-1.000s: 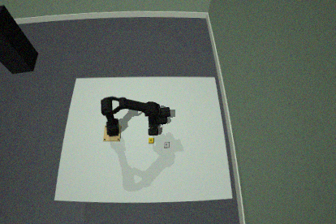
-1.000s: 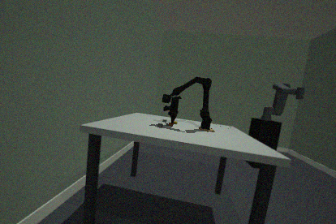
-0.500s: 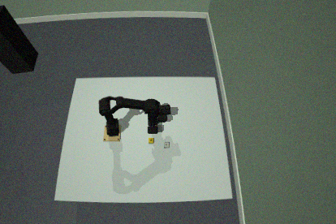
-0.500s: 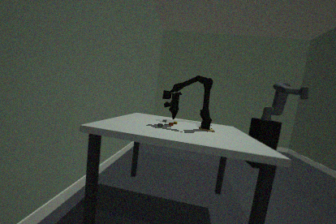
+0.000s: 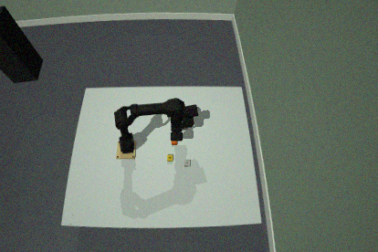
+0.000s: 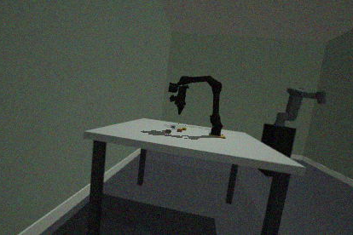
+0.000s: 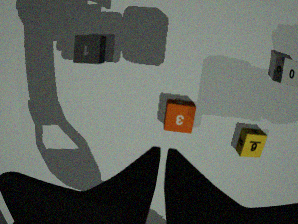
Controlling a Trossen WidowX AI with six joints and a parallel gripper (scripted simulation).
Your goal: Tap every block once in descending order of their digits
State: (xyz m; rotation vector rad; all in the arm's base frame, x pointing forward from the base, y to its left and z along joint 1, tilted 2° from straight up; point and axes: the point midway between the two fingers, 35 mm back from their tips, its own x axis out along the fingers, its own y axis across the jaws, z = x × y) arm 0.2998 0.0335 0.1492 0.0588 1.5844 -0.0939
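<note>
Now: gripper tip 60 mm short of the grey block, 90 mm to the right of it and 120 mm above it. Also, from my gripper tip: orange block 20 mm behind, 20 mm to the right, 120 mm below; then yellow block 50 mm behind, 120 mm to the right, 120 mm below; then white block 40 mm ahead, 160 mm to the right, 120 mm below.
</note>
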